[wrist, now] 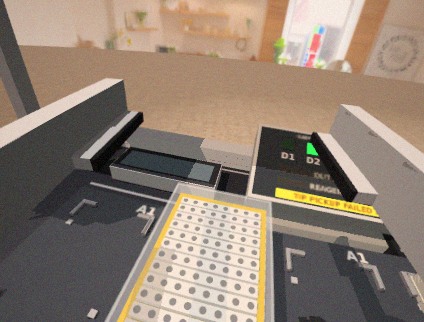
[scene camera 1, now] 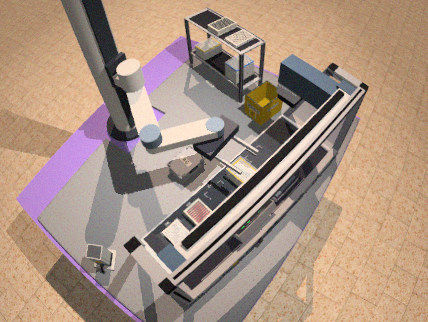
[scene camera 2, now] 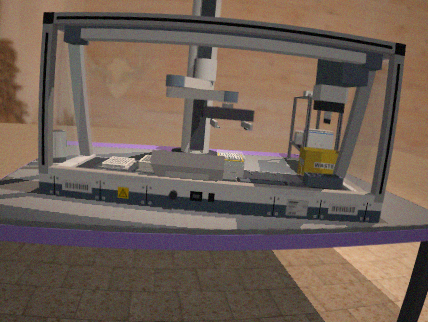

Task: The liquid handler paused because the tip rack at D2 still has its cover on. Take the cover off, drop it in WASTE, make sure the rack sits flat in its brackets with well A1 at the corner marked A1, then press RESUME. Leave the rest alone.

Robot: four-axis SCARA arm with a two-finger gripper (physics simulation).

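Where they show: gripper, fingertip midpoint: (wrist: 228,110) (scene camera 1: 249,162) (scene camera 2: 233,126); arm's base, origin of the base link: (scene camera 1: 128,122).
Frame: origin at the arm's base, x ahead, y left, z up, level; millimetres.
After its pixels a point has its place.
The tip rack (scene camera 1: 242,168) @[z 136, x 692, y 35 mm] (scene camera 2: 233,158) (wrist: 215,250) @[z 135, x 710, y 24 mm], white with a yellow border, stands on the deck. A clear cover (wrist: 270,250) @[z 135, x 713, y -15 mm] surrounds it in the wrist view. My gripper (scene camera 1: 249,161) @[z 228, x 727, y 26 mm] (scene camera 2: 231,125) @[z 228, x 727, y 26 mm] (wrist: 228,110) @[z 228, x 727, y 26 mm] is open and empty, high above the rack, with its fingers apart to either side. The yellow WASTE bin (scene camera 1: 262,106) @[z 16, x 548, y 465 mm] (scene camera 2: 316,162) stands at the deck's far end. The panel (wrist: 300,175) @[z 126, x 817, y -73 mm] shows D2 in green and "TIP PICKUP FAILED"; a RESUME button cannot be made out. The rack's near end and its seating are hidden in the wrist view.
A red-striped rack (scene camera 1: 198,212) @[z 90, x 644, y -212 mm] and a white plate (scene camera 1: 175,232) (scene camera 2: 118,162) are on the deck. A grey box (scene camera 1: 186,167) @[z 63, x 464, y -64 mm] stands behind it. The shelf unit (scene camera 1: 241,77) @[z 212, x 443, y 419 mm] is near the bin. A long beam (scene camera 1: 270,165) @[z 523, x 858, y -101 mm] (scene camera 2: 220,44) @[z 446, x 924, y -75 mm] spans the deck; a blue-grey head (scene camera 1: 310,77) @[z 503, x 801, y 318 mm] (scene camera 2: 340,72) hangs by the bin.
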